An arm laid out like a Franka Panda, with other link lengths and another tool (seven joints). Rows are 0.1 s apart.
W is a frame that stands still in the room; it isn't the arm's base.
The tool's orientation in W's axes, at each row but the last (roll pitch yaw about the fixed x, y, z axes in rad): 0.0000, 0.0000, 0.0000; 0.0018, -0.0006, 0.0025; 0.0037, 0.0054, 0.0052; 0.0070, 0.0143, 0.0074; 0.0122, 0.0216, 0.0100; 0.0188, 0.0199, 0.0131; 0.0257, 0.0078, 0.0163; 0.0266, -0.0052, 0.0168; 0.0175, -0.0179, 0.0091; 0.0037, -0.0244, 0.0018; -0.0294, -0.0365, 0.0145
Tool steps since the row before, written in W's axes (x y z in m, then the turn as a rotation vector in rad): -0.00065, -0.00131, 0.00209, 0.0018, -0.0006, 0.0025; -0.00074, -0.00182, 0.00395, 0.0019, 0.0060, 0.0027; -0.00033, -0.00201, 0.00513, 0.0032, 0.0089, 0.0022; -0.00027, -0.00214, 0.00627, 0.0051, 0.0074, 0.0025; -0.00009, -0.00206, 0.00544, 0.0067, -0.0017, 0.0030; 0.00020, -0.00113, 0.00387, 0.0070, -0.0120, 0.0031; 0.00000, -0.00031, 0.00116, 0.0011, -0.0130, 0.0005; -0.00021, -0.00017, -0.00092, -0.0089, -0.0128, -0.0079; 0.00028, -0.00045, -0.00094, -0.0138, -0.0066, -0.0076; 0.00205, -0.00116, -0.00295, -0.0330, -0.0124, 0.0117; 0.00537, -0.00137, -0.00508, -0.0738, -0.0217, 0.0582
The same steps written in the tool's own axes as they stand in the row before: -0.00065, -0.00131, 0.00209, 0.0018, -0.0006, 0.0025; -0.00074, -0.00181, 0.00395, 0.0019, 0.0060, 0.0027; -0.00037, -0.00199, 0.00514, 0.0032, 0.0089, 0.0022; -0.00038, -0.00209, 0.00628, 0.0051, 0.0074, 0.0025; -0.00023, -0.00199, 0.00546, 0.0066, -0.0017, 0.0032; 0.00011, -0.00106, 0.00389, 0.0068, -0.0120, 0.0035; -0.00001, -0.00028, 0.00117, 0.0009, -0.0130, 0.0008; -0.00022, -0.00019, -0.00091, -0.0092, -0.0129, -0.0075; 0.00026, -0.00047, -0.00094, -0.0140, -0.0066, -0.0072; 0.00198, -0.00117, -0.00299, -0.0327, -0.0123, 0.0125; 0.00516, -0.00129, -0.00531, -0.0719, -0.0224, 0.0602
